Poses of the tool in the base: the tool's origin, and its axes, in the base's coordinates. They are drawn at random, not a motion.
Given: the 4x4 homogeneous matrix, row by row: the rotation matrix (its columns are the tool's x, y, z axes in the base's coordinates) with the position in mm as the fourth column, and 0 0 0 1 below. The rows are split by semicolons.
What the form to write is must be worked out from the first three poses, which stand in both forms.
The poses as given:
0.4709 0.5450 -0.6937 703.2; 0.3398 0.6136 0.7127 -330.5; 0.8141 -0.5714 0.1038 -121.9; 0 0 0 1
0.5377 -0.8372 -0.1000 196.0; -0.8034 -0.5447 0.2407 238.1; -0.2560 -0.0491 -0.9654 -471.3; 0 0 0 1
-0.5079 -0.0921 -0.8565 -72.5; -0.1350 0.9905 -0.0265 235.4; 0.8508 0.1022 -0.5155 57.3; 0 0 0 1
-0.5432 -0.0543 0.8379 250.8; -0.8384 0.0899 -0.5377 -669.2; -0.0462 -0.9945 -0.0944 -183.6; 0 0 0 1
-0.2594 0.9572 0.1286 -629.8; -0.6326 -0.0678 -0.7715 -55.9; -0.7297 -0.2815 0.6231 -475.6; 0 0 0 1
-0.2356 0.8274 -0.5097 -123.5; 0.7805 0.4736 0.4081 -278.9; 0.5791 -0.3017 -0.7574 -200.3; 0 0 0 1
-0.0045 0.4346 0.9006 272.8; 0.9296 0.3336 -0.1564 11.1; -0.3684 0.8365 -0.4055 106.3; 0 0 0 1
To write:
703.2 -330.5 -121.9; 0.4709 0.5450 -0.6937; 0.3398 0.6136 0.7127; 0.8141 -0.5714 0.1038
196.0 238.1 -471.3; 0.5377 -0.8372 -0.1000; -0.8034 -0.5447 0.2407; -0.2560 -0.0491 -0.9654
-72.5 235.4 57.3; -0.5079 -0.0921 -0.8565; -0.1350 0.9905 -0.0265; 0.8508 0.1022 -0.5155
250.8 -669.2 -183.6; -0.5432 -0.0543 0.8379; -0.8384 0.0899 -0.5377; -0.0462 -0.9945 -0.0944
-629.8 -55.9 -475.6; -0.2594 0.9572 0.1286; -0.6326 -0.0678 -0.7715; -0.7297 -0.2815 0.6231
-123.5 -278.9 -200.3; -0.2356 0.8274 -0.5097; 0.7805 0.4736 0.4081; 0.5791 -0.3017 -0.7574
272.8 11.1 106.3; -0.0045 0.4346 0.9006; 0.9296 0.3336 -0.1564; -0.3684 0.8365 -0.4055

